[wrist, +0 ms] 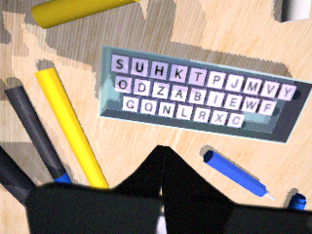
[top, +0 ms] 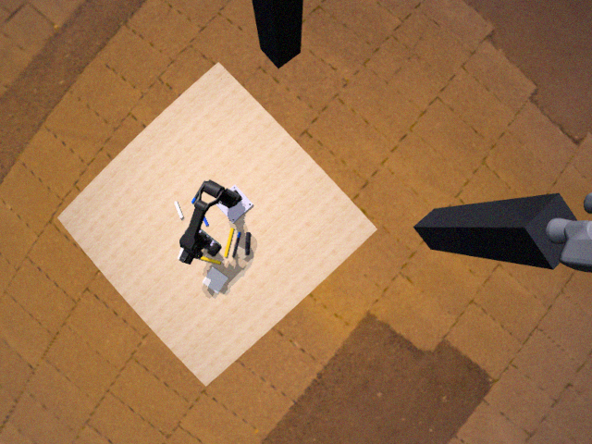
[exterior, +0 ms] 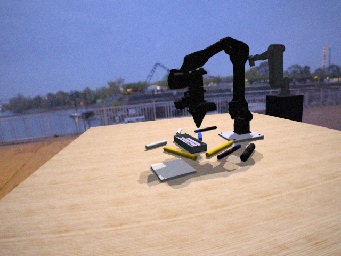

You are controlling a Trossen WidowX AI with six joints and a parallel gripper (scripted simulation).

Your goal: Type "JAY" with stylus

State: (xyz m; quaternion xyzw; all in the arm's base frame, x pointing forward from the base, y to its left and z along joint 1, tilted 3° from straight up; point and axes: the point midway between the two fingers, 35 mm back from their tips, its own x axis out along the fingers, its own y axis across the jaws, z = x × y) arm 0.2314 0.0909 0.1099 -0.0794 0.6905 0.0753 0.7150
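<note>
Now: gripper tip 40 mm past the blue stylus, 150 mm to the left of it and 70 mm above it. Round my gripper tip: white flat pad: 130 mm ahead, 180 mm to the left, 70 mm below; then grey stylus tip: 50 mm behind, 180 mm to the right, 70 mm below; then black cylinder: 130 mm behind, 140 mm to the left, 70 mm below.
</note>
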